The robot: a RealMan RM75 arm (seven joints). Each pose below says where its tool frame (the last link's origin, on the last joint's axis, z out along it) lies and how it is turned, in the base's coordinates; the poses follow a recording.
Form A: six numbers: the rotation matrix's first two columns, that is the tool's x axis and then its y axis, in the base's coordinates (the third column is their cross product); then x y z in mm.
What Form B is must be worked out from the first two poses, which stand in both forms.
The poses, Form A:
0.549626 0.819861 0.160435 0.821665 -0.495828 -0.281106 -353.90 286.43 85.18
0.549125 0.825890 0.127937 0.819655 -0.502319 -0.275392 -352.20 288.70 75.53
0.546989 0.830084 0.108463 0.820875 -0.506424 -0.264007 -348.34 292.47 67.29
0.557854 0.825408 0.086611 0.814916 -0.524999 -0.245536 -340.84 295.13 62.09
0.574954 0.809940 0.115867 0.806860 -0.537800 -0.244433 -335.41 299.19 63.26
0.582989 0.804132 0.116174 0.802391 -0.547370 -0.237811 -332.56 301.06 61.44
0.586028 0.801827 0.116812 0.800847 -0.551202 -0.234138 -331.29 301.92 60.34
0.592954 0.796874 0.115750 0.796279 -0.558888 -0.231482 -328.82 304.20 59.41
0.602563 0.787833 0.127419 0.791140 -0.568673 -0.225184 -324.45 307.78 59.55
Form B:
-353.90 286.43 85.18 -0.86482 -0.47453 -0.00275 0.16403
-352.20 288.70 75.53 -0.86663 -0.47469 0.01017 0.15332
-348.34 292.47 67.29 -0.86773 -0.47565 0.01606 0.14332
-340.84 295.13 62.09 -0.87298 -0.46975 0.02021 0.12975
-335.41 299.19 63.26 -0.87685 -0.46097 0.00564 0.13641
-332.56 301.06 61.44 -0.87959 -0.45661 0.00326 0.13349
-331.29 301.92 60.34 -0.88068 -0.45495 0.00186 0.13197
-328.82 304.20 59.41 -0.88286 -0.45113 0.00114 0.13052
-324.45 307.78 59.55 -0.88560 -0.44573 -0.00634 0.13033

